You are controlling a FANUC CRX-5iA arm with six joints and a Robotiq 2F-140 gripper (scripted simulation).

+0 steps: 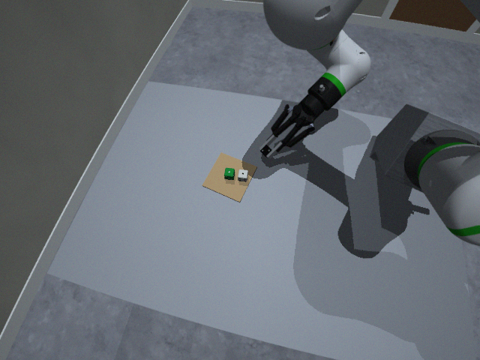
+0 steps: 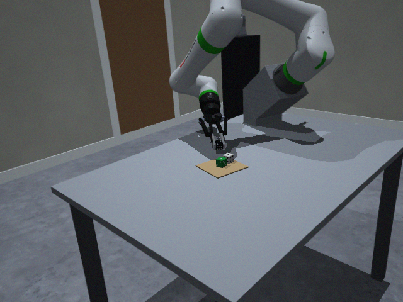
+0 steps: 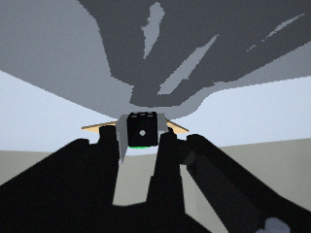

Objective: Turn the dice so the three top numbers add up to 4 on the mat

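Right now the white die is 60 mm ahead of my hand, 120 mm to the left of it and 20 mm below it. The rest, counted from my hand: tan mat: 110 mm ahead, 130 mm to the left, 40 mm below; then black die: 10 mm ahead, 20 mm to the left, 10 mm below; then green die: 110 mm ahead, 130 mm to the left, 20 mm below.
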